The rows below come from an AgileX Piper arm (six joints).
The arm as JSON. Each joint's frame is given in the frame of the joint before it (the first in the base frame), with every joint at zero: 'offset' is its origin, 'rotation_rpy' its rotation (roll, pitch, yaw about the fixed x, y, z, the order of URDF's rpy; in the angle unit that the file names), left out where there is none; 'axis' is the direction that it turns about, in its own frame. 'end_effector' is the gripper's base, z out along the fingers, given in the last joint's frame.
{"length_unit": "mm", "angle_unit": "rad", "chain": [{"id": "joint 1", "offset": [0.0, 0.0, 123.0], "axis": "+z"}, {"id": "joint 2", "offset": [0.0, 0.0, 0.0], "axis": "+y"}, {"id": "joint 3", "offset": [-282.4, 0.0, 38.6], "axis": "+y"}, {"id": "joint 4", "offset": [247.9, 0.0, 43.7], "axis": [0.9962, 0.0, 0.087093]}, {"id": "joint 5", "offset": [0.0, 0.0, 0.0], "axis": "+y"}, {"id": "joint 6", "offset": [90.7, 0.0, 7.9], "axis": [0.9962, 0.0, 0.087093]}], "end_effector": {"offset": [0.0, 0.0, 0.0], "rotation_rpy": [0.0, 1.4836, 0.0]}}
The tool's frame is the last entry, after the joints.
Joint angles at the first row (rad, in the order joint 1, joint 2, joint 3, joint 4, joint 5, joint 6):
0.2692 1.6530 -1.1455 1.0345 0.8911 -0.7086
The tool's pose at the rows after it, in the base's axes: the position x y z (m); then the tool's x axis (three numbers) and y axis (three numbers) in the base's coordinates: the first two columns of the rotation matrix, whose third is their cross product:
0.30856 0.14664 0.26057 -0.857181 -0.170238 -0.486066 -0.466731 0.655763 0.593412
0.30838 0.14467 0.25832 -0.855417 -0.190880 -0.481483 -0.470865 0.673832 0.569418
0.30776 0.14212 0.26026 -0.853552 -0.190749 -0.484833 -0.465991 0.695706 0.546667
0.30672 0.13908 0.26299 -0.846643 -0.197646 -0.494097 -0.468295 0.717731 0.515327
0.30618 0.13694 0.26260 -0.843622 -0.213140 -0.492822 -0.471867 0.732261 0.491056
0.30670 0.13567 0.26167 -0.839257 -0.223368 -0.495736 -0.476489 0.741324 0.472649
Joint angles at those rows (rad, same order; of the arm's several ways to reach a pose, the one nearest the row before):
0.2692 1.6530 -1.1455 0.9977 0.8867 -0.6907
0.2692 1.6530 -1.1455 0.9554 0.8827 -0.6757
0.2692 1.6415 -1.1455 0.9171 0.8678 -0.6468
0.2692 1.6269 -1.1455 0.8716 0.8528 -0.6214
0.2692 1.6226 -1.1455 0.8327 0.8492 -0.6054
0.2692 1.6226 -1.1455 0.8105 0.8417 -0.6017

